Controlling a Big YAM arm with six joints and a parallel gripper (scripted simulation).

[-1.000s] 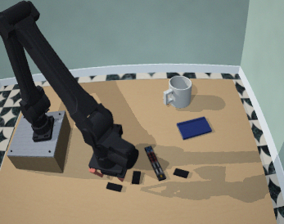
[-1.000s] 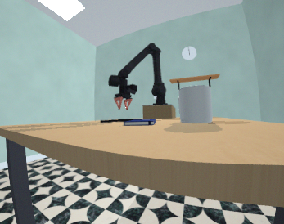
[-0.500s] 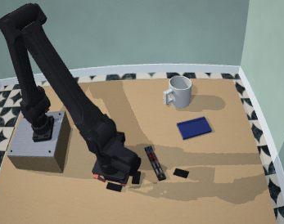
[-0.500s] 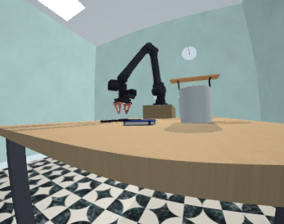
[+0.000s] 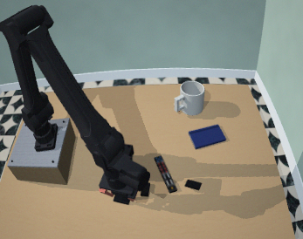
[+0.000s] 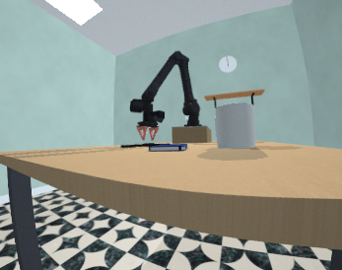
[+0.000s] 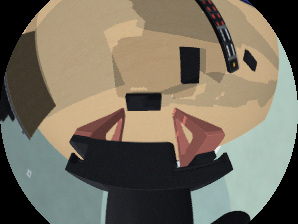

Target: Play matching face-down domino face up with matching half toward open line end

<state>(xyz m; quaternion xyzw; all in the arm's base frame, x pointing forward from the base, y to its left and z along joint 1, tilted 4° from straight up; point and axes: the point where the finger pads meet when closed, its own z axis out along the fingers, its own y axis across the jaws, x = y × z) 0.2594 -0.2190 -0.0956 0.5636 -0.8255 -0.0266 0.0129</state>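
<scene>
Right now the domino is 30 mm below my hand, 10 mm to the left of it and 10 mm behind it. Round my hand: white mug: 400 mm to the left, 310 mm ahead, 10 mm above.
</scene>
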